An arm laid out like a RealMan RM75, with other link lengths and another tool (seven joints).
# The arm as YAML. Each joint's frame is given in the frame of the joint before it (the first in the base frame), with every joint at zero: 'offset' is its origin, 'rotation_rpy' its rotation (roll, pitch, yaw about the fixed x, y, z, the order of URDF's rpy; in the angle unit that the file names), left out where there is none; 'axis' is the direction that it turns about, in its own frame. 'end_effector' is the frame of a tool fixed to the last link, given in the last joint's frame.
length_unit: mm
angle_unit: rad
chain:
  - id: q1
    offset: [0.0, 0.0, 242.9]
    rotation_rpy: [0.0, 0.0, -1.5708]
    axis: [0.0, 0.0, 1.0]
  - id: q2
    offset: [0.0, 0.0, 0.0]
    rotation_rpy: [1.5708, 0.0, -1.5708]
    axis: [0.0, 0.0, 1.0]
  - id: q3
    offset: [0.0, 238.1, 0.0]
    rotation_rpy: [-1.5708, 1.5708, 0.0]
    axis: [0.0, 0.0, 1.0]
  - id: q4
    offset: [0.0, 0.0, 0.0]
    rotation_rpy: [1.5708, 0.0, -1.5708]
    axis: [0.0, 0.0, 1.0]
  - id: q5
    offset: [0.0, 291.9, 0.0]
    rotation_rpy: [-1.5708, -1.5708, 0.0]
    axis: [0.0, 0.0, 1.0]
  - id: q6
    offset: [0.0, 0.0, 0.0]
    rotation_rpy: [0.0, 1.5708, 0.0]
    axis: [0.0, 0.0, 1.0]
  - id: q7
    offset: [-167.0, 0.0, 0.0]
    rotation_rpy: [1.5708, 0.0, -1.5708]
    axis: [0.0, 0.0, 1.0]
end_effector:
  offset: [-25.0, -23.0, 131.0]
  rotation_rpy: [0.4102, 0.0, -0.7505]
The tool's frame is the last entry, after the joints.
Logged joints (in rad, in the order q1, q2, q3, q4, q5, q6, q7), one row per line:
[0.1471, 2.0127, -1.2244, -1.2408, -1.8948, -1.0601, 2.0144]
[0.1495, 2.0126, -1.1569, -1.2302, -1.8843, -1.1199, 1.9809]
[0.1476, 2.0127, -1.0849, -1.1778, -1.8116, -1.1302, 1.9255]
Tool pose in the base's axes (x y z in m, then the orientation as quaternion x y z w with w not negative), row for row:
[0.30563, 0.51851, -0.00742, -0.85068, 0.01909, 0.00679, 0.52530]
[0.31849, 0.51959, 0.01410, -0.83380, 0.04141, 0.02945, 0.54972]
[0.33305, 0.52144, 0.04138, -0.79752, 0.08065, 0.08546, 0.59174]
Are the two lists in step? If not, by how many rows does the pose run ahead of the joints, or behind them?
The pose runs 1 row ahead of the joints: the pose in row i belongs to the joints in row i + 1.
